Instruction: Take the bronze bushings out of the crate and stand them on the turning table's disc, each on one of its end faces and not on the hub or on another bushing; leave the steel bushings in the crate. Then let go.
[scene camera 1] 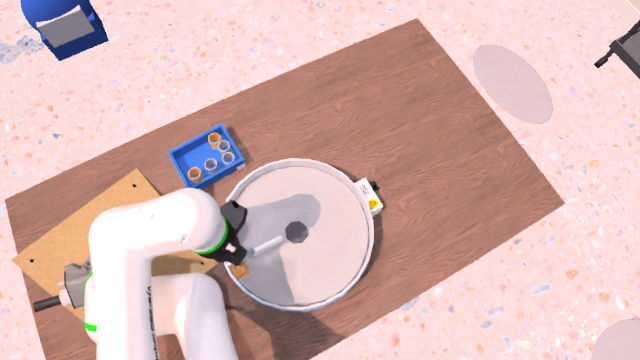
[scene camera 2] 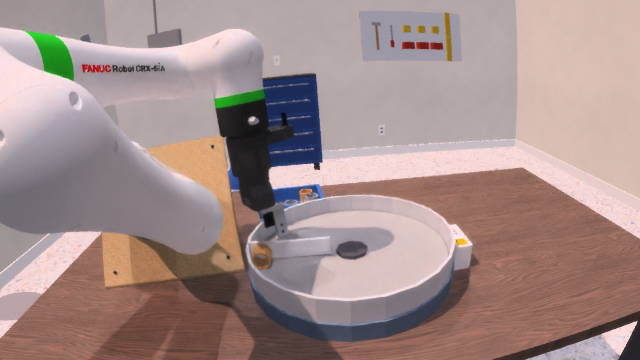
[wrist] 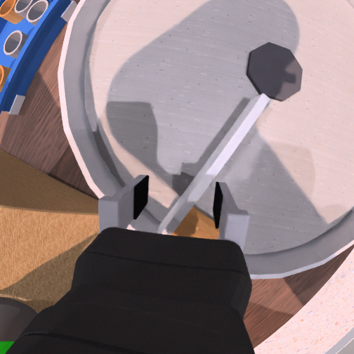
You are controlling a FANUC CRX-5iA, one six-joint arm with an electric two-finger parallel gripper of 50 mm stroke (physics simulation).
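Frame: origin at the arm's base, x back, y right, z up, level; centimetres.
Seen in the pictures: gripper, fingertip midpoint: (scene camera 1: 242,248) (scene camera 2: 276,230).
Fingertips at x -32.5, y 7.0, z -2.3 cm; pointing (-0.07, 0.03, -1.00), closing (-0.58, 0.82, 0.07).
A point is followed by its place in that frame.
A bronze bushing (scene camera 1: 240,270) @[x -29.7, y 11.6, z -4.2 cm] (scene camera 2: 261,256) @[x -30.0, y 12.8, z -4.4 cm] (wrist: 197,225) lies on its side on the disc (scene camera 1: 332,250) @[x -54.4, y 15.9, z -7.9 cm] (scene camera 2: 400,250) @[x -57.3, y 8.4, z -8.0 cm] (wrist: 195,75), between the rim wall and the white bar. The open, empty gripper (scene camera 1: 248,253) @[x -32.5, y 7.0, z -2.3 cm] (scene camera 2: 276,227) @[x -32.5, y 7.0, z -2.3 cm] (wrist: 180,201) is above the bar's outer end, higher than the bushing; its body hides part of the bushing in the wrist view. In the blue crate (scene camera 1: 195,138) @[x -30.4, y -32.9, z -8.3 cm] (scene camera 2: 286,190) @[x -29.7, y -32.2, z -8.9 cm] stand two bronze bushings, one at the back (scene camera 1: 210,140) (scene camera 2: 305,195) and one at the near left corner (scene camera 1: 190,176) @[x -24.8, y -22.6, z -11.0 cm], and three steel bushings (scene camera 1: 211,170) @[x -31.5, y -21.2, z -9.5 cm] (scene camera 1: 224,151) @[x -37.2, y -25.4, z -9.1 cm] (scene camera 1: 228,163) @[x -37.0, y -21.0, z -9.0 cm].
A white bar (scene camera 1: 268,245) @[x -38.9, y 8.3, z -4.7 cm] (scene camera 2: 300,247) @[x -37.1, y 8.4, z -5.6 cm] (wrist: 215,162) runs from the rim wall (scene camera 1: 371,235) @[x -65.2, y 17.2, z -4.2 cm] (scene camera 2: 350,309) @[x -46.1, y 28.3, z -5.9 cm] (wrist: 75,120) towards the dark hub (scene camera 1: 296,232) @[x -47.3, y 7.4, z -7.2 cm] (scene camera 2: 351,250) @[x -47.2, y 8.1, z -7.2 cm] (wrist: 275,71). A white control box (scene camera 1: 370,197) @[x -70.9, y 6.5, z -7.4 cm] (scene camera 2: 462,255) @[x -70.8, y 10.5, z -9.7 cm] is on the table's outer side. A wooden board (scene camera 1: 107,200) @[x -7.3, y -13.4, z 11.4 cm] (scene camera 2: 200,190) is beside the arm.
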